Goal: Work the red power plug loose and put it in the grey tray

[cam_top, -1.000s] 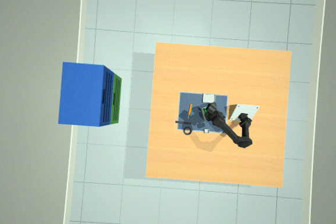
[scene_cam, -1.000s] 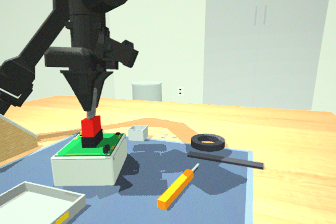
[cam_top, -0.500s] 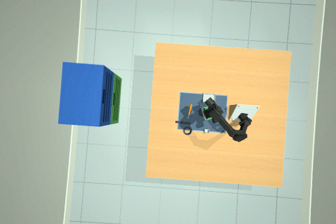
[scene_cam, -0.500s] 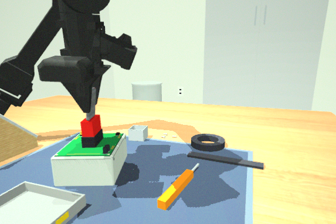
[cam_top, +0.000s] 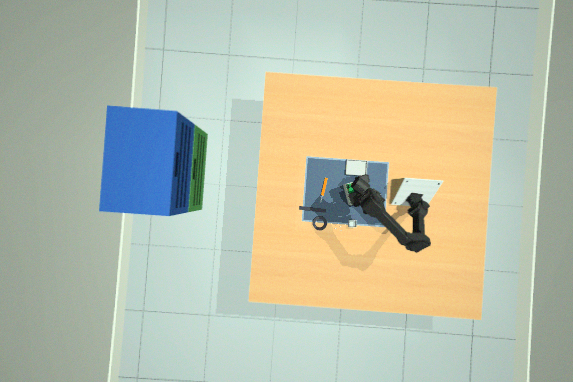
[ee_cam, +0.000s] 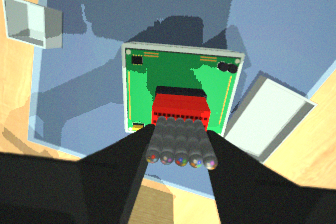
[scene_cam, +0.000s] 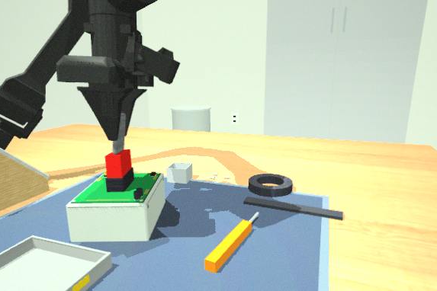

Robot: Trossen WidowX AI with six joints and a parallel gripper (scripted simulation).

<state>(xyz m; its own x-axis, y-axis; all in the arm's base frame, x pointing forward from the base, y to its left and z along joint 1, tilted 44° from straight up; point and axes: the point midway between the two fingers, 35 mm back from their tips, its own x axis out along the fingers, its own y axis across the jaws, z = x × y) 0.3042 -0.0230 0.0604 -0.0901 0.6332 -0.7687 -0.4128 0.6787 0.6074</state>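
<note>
Right now my gripper tip is 20 mm above the red power plug. The rest, counted from my gripper tip: blue mat: 50 mm ahead, 120 mm below; then dark flat bar: 220 mm ahead, 130 mm to the left, 120 mm below.
</note>
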